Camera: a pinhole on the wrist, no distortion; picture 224 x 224 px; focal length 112.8 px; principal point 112.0 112.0 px. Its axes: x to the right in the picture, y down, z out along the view. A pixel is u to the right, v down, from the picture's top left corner.
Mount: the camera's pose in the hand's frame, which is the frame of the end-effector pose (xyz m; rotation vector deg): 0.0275 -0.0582 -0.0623 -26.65 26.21 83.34
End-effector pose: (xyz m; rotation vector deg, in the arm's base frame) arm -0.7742 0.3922 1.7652 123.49 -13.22 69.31
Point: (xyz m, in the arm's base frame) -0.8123 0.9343 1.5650
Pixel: behind the camera
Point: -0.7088 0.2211 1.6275
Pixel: 82 165
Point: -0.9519 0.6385 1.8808
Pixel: behind the camera
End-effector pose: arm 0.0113 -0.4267 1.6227 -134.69 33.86 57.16
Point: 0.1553 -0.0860 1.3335
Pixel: outside the picture
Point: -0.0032 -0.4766 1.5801
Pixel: 169 113
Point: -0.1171 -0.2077 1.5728
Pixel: 17 164
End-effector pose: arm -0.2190 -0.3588 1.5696 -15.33 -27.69 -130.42
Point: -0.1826 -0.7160 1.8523
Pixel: 187 31
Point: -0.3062 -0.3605 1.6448
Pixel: 57 53
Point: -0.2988 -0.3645 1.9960
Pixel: 75 66
